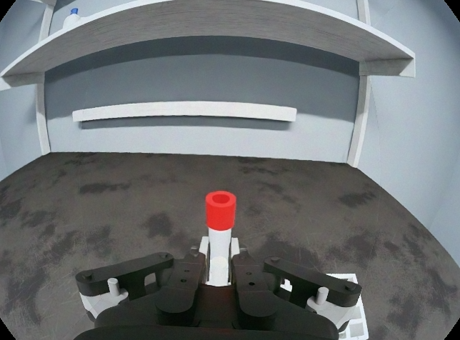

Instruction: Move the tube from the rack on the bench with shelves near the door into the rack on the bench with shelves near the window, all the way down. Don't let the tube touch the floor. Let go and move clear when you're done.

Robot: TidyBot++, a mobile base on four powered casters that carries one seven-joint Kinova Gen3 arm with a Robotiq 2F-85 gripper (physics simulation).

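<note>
The tube, white with a red cap, stands roughly upright between the fingers of my gripper. My gripper is shut on the tube below the cap, and the cap sticks up above the fingertips. The tube's lower end is hidden by the gripper. A white rack with square openings is on the dark bench top at the lower right, partly hidden behind the gripper's right linkage. Whether the tube's lower end touches anything cannot be seen.
A grey shelf spans above the back of the bench, with a white bottle with a blue cap on it at the left. A white rail runs along the back panel. Upright posts stand at both sides.
</note>
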